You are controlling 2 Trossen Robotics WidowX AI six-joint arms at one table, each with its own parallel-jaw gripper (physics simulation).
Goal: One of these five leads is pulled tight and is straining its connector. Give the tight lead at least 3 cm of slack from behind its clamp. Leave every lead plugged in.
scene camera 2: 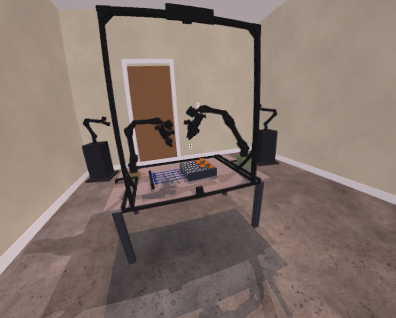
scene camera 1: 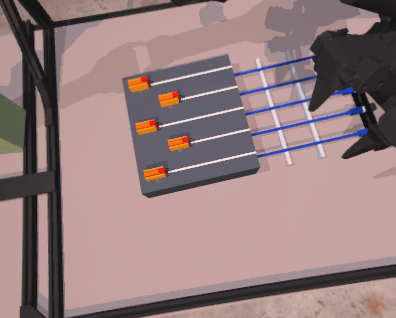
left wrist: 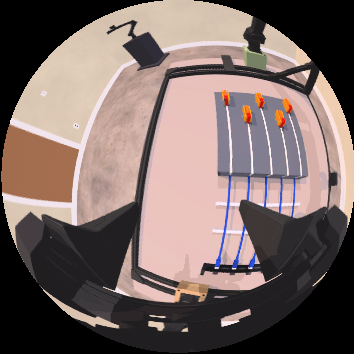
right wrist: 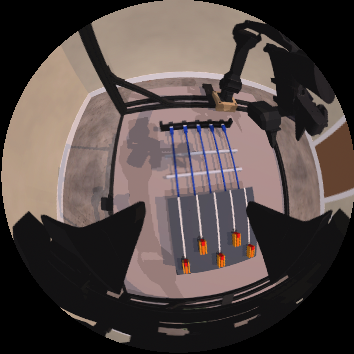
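Seen in the pictures: left gripper, fingertip midpoint: (scene camera 2: 170,144) (scene camera 1: 326,133) (left wrist: 190,206) (right wrist: 285,142); right gripper, fingertip midpoint: (scene camera 2: 187,138) (right wrist: 198,207); left arm's base, link origin: (scene camera 2: 133,171) (left wrist: 188,298) (right wrist: 224,97); right arm's base, link origin: (scene camera 2: 244,155) (left wrist: 253,49).
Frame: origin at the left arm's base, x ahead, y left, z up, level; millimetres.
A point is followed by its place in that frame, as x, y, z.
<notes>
Five leads run from orange clamps (scene camera 1: 155,173) {633, -43, 37} (left wrist: 247,114) {559, -97, 43} (right wrist: 186,266) {634, -254, 37} on a grey block (scene camera 1: 210,171) {523, -29, 14} (left wrist: 240,150) {473, -73, 14} (right wrist: 176,230) {521, -273, 14} to a black connector strip (left wrist: 207,268) {151, -29, -15} (right wrist: 165,126) {152, -284, -25}. They are white on the block and blue (scene camera 1: 300,146) {314, -51, -26} (left wrist: 221,247) {223, -53, -25} (right wrist: 175,160) {298, -261, -27} beyond it. All five blue plugs meet the strip in the right wrist view. Which lead is tight, I cannot tell. My left gripper (scene camera 1: 329,132) {356, -7, 203} (scene camera 2: 170,143) {356, -7, 203} (left wrist: 190,206) {356, -7, 203} is open and empty, above the plug end, hiding some plugs in scene camera 1. My right gripper (scene camera 2: 190,136) {456, -241, 278} (right wrist: 198,207) {456, -241, 278} is open and empty, high above the block.
Two pale bars (scene camera 1: 281,137) {347, -82, -31} (scene camera 1: 320,151) {273, -32, -32} cross the blue leads between block and strip. A black frame (scene camera 1: 52,240) {888, 37, -37} edges the pink table, with uprights and a top beam (scene camera 2: 137,16) {169, -478, 968}. My left arm's tan base mount (right wrist: 225,101) {35, -9, 2} stands behind the strip.
</notes>
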